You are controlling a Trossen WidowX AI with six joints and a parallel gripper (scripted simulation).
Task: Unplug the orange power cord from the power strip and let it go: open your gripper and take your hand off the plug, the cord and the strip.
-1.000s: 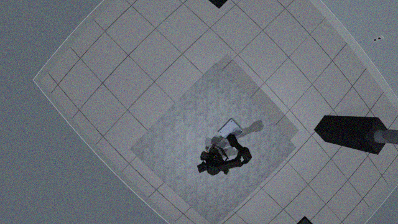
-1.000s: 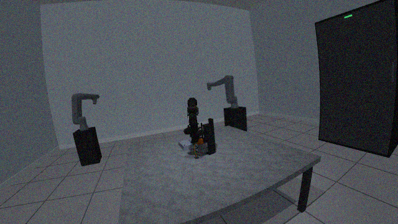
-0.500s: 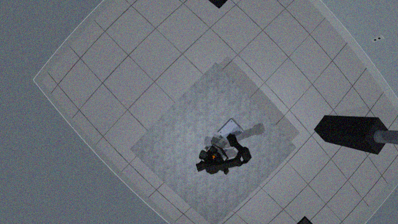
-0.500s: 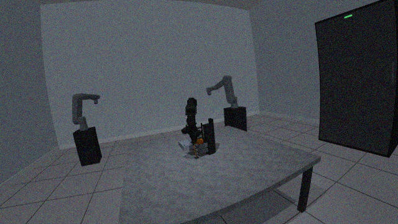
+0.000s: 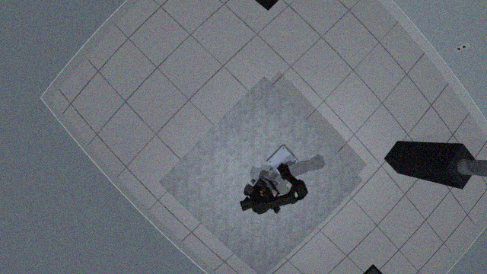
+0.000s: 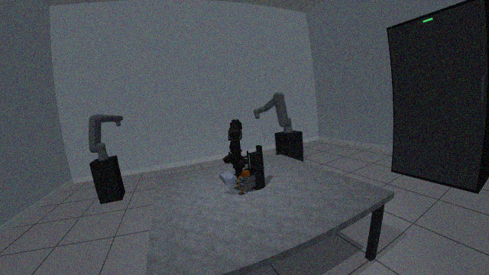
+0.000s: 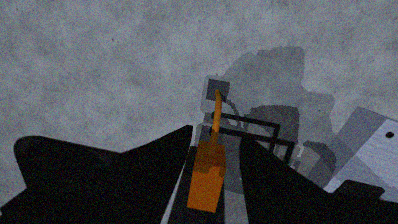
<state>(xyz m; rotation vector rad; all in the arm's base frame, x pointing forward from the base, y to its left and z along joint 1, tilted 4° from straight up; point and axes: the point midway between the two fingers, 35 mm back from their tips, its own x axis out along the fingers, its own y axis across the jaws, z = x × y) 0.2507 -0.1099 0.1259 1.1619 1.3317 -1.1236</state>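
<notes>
Now: gripper tip 70 mm to the right of the orange plug, 10 mm past it and 10 mm above it.
</notes>
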